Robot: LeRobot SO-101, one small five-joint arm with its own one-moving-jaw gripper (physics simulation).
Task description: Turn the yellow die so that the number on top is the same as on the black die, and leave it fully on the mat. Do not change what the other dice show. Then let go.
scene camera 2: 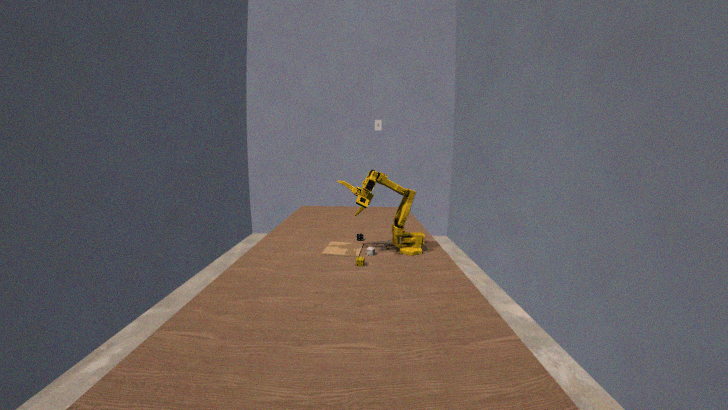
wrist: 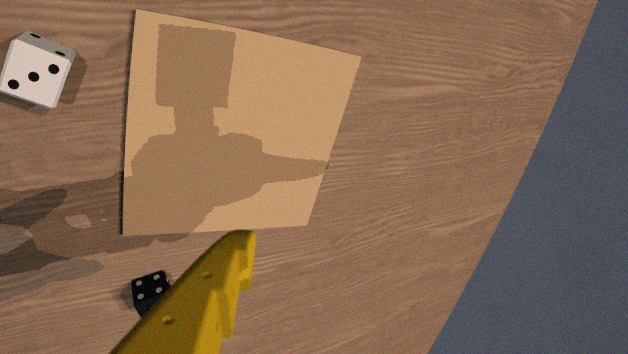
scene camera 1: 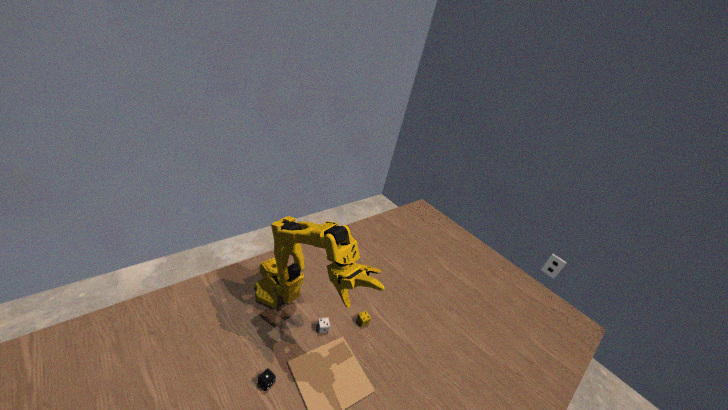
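Seen in the pictures: hand, tool point: (scene camera 2: 355, 214) (wrist: 253, 252) (scene camera 1: 349, 306); arm's base, link origin: (scene camera 2: 404, 250) (scene camera 1: 280, 296).
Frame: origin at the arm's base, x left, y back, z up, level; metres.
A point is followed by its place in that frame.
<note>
The yellow die (scene camera 1: 363, 318) {y -0.180, x 0.130, z 0.025 m} (scene camera 2: 360, 261) {y -0.175, x 0.151, z 0.019 m} lies on the table off the mat; its top appears to show four pips in the scene camera 1 view. The black die (scene camera 1: 266, 379) {y -0.183, x -0.128, z 0.025 m} (scene camera 2: 360, 237) {y -0.176, x -0.113, z 0.015 m} (wrist: 150, 287) {y -0.176, x -0.112, z 0.014 m} stands off the mat's other side. Its top seems to show one pip in the scene camera 1 view; the four-pip face in the wrist view looks like a side. The tan mat (scene camera 1: 356, 376) {y -0.274, x 0.035, z 0.004 m} (scene camera 2: 333, 251) {y -0.279, x 0.028, z 0.004 m} (wrist: 295, 100) {y -0.276, x 0.019, z 0.004 m} has no die on it. My gripper (scene camera 1: 365, 296) (scene camera 2: 347, 198) is fully open and empty, high above the table; one notched jaw (wrist: 200, 300) {y -0.183, x 0.046, z 0.167 m} shows in the wrist view.
The white die (scene camera 1: 323, 325) {y -0.143, x 0.035, z 0.025 m} (scene camera 2: 370, 251) {y -0.138, x 0.054, z 0.017 m} (wrist: 34, 75) {y -0.137, x 0.042, z 0.025 m} stands on the table between the arm's base and the mat, near the yellow die, with three pips on top. The arm's shadow falls across the mat. The table edge shows at the right in the wrist view.
</note>
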